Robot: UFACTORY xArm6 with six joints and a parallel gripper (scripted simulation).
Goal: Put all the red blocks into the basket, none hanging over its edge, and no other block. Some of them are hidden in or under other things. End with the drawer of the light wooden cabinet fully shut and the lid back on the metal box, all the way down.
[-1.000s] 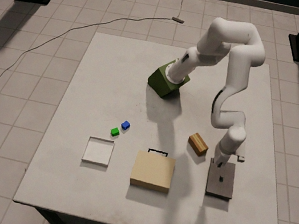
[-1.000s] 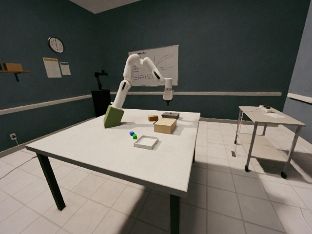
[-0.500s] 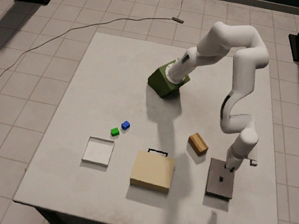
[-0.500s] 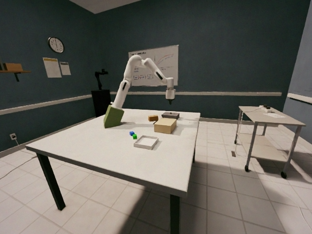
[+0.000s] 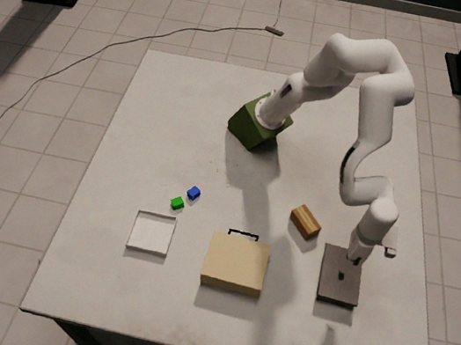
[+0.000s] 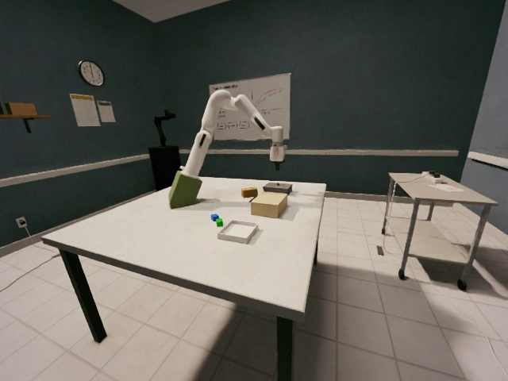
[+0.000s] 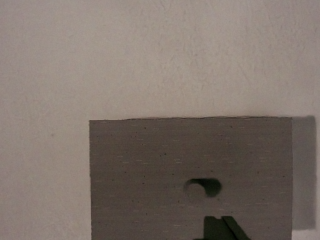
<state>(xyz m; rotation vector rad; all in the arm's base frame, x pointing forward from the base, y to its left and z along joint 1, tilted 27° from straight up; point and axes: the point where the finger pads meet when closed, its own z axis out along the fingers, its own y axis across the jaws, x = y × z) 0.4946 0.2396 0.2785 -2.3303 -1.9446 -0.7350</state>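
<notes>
Right now the grey metal lid is 140 mm below my hand. From my hand the other things lie so: blue block: 550 mm to the right, 230 mm behind, 170 mm below; light wooden cabinet: 350 mm to the right, 150 mm below, 20 mm ahead; drawer: 350 mm to the right, 150 mm below, 10 mm ahead.
</notes>
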